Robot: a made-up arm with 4 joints.
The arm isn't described. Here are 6 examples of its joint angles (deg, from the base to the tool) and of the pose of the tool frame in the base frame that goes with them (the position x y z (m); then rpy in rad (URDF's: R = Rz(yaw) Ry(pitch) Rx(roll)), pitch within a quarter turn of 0, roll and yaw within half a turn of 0).
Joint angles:
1: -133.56 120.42 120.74 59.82
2: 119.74 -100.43 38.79 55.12
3: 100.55 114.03 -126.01 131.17
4: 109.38 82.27 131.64 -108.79
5: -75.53 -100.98 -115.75 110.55
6: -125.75 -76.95 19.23 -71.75
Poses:
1: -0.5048 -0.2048 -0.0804 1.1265 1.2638 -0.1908
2: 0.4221 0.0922 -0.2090 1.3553 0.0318 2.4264
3: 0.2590 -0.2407 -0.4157 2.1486 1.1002 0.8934
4: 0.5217 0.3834 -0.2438 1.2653 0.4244 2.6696
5: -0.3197 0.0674 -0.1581 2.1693 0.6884 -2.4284
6: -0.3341 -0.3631 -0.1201 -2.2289 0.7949 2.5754
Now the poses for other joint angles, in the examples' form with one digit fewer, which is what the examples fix.
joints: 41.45 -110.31 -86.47 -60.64
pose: 0.195 -0.347 0.114 2.120 0.398 0.972
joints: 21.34 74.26 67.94 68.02
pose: 0.342 -0.085 0.487 -1.653 0.060 -2.505
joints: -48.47 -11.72 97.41 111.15
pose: -0.273 0.006 0.578 -0.693 0.044 -1.772
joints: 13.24 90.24 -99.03 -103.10
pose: 0.409 0.380 0.166 1.588 -0.071 2.908
